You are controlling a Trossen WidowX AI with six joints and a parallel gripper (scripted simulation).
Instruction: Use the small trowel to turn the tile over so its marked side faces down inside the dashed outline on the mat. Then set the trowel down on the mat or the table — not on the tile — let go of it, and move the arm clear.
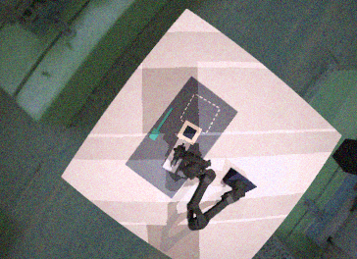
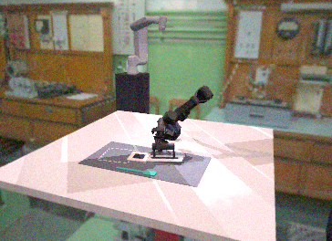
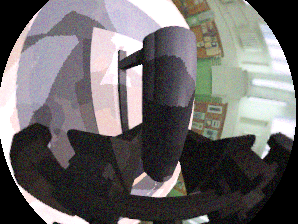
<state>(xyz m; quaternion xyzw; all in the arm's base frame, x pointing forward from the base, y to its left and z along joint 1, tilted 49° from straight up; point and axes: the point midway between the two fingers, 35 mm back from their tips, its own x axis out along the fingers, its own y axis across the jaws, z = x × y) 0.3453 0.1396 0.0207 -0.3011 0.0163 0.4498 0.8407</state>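
Now: gripper tip 20 mm short of the grey mat, 70 mm to the left of it and 80 mm above it. Also, from my gripper tip: tile 10 mm ahead, 120 mm to the right, 50 mm below; small trowel 20 mm behind, 10 mm to the right, 10 mm below; teal trowel 150 mm ahead, 30 mm to the right, 50 mm below.
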